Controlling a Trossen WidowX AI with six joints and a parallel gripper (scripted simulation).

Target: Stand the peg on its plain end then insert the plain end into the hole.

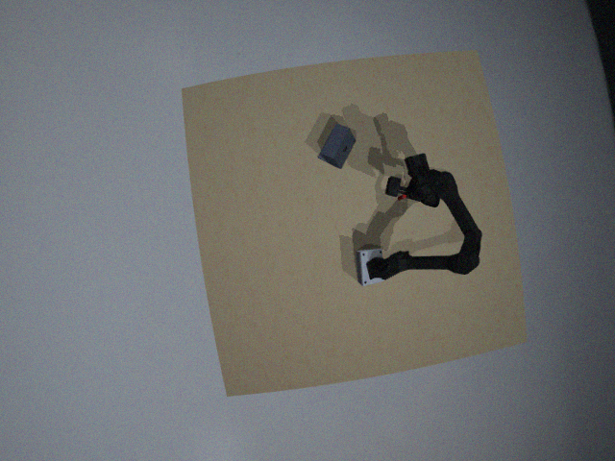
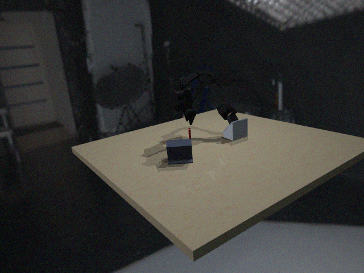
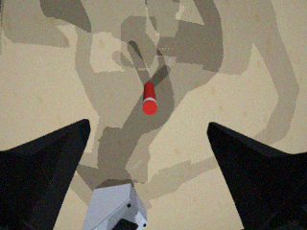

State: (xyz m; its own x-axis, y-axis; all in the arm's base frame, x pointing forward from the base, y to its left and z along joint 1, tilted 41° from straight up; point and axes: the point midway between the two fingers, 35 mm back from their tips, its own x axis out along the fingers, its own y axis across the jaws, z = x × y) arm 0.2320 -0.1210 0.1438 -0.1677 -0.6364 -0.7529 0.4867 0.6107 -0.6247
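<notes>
Now: the red peg 6 cm below my gripper tip. From my gripper tip the other things lie so: sloped panel: 25 cm ahead, 18 cm to the left, 6 cm below.
</notes>
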